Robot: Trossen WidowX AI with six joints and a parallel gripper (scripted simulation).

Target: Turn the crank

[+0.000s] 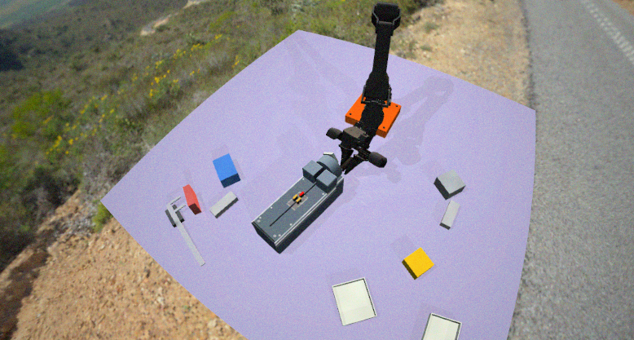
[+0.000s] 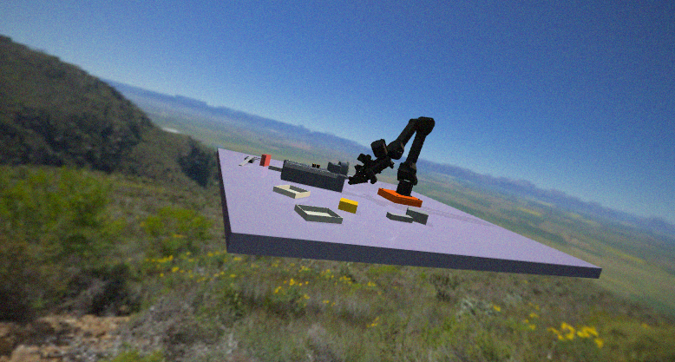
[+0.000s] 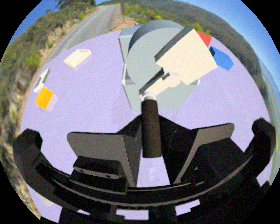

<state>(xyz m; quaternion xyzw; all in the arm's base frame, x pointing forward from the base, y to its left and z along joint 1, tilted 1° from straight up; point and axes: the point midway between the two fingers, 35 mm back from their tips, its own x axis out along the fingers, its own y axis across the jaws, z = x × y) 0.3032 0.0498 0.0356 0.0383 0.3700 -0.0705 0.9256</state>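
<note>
My gripper tip is now 140 mm short of the red pointer, 40 mm to the left of it and 40 mm below it. Round my gripper tip: yellow block 130 mm ahead, 310 mm to the left, 30 mm below; grey cube 150 mm behind, 300 mm to the left, 20 mm below; dark crank handle 20 mm behind, 20 mm above.
</note>
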